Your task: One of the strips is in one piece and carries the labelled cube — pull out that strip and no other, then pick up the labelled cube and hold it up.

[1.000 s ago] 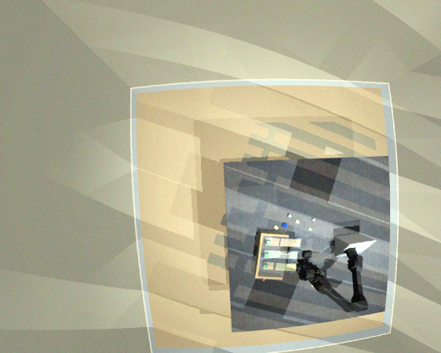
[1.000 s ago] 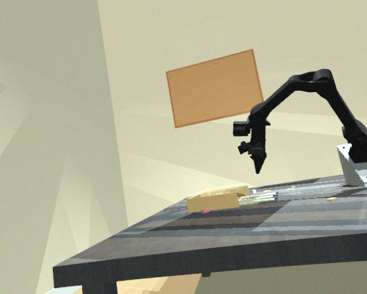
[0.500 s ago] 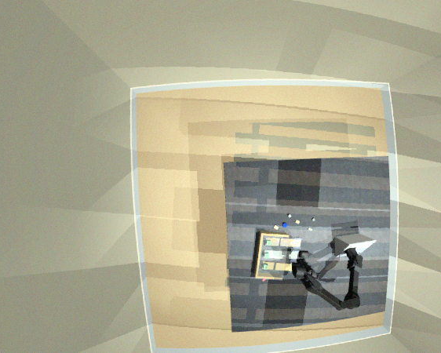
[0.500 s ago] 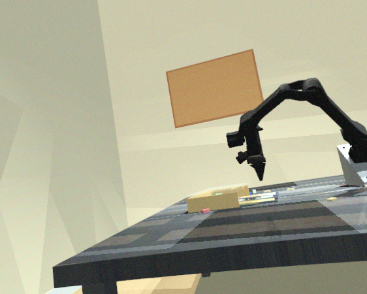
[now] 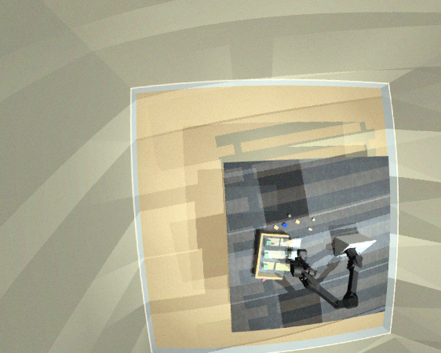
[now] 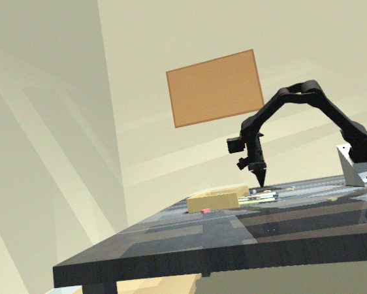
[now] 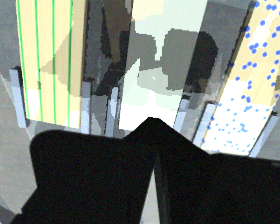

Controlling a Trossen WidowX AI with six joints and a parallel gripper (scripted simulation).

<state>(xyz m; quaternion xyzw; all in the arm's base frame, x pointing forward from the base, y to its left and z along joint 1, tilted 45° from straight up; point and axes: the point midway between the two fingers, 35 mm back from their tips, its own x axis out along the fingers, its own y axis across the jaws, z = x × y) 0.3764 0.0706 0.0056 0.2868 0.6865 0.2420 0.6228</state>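
The pale strip is 9 cm ahead of my gripper tip, 4 cm below it and 1 cm to the right of it. Round my gripper tip: pink piece (21 cm ahead, 17 cm to the left, 4 cm below).
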